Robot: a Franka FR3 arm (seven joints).
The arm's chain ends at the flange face. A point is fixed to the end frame.
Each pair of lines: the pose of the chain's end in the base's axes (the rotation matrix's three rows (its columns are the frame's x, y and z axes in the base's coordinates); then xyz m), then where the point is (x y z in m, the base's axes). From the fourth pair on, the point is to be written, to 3 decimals.
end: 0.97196 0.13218 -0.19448; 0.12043 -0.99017 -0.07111; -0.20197 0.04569 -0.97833; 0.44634 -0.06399 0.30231
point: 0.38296 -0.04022 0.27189
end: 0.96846 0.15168 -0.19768; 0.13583 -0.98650 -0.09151; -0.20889 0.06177 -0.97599; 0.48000 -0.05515 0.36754
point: 0.41602 -0.03314 0.33704
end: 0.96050 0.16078 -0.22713; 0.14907 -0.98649 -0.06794; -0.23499 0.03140 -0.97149; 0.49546 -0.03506 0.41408
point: 0.43041 -0.01280 0.38615
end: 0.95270 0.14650 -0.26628; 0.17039 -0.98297 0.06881; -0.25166 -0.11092 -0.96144; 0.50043 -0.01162 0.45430
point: 0.435 0.015 0.432
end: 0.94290 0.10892 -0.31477; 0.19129 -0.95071 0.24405; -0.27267 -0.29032 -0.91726; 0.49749 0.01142 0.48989
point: 0.432 0.043 0.477
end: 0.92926 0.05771 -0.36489; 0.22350 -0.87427 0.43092; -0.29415 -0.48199 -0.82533; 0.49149 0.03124 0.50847
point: 0.426 0.066 0.507
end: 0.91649 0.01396 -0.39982; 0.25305 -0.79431 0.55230; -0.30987 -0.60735 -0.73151; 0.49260 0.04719 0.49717
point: 0.428 0.083 0.504
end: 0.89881 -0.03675 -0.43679; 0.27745 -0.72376 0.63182; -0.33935 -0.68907 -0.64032; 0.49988 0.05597 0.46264
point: 0.436 0.091 0.478
